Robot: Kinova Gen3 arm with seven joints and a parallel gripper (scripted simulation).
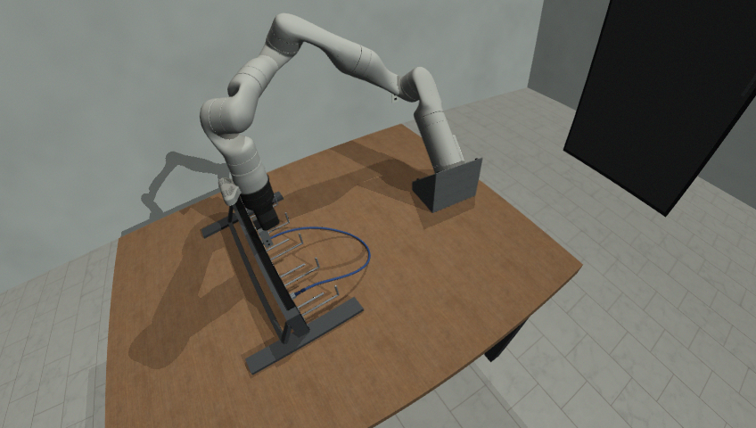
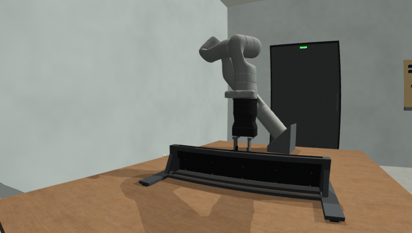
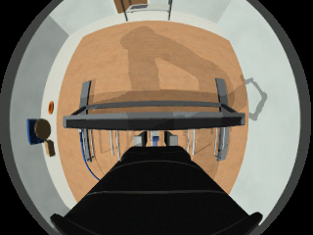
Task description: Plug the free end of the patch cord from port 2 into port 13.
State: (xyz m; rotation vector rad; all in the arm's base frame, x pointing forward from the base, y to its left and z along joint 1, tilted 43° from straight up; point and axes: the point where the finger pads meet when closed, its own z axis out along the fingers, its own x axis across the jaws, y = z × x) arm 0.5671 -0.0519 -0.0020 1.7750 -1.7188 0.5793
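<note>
Now: hand 10 mm short of the pale plug and 10 mm above it.
</note>
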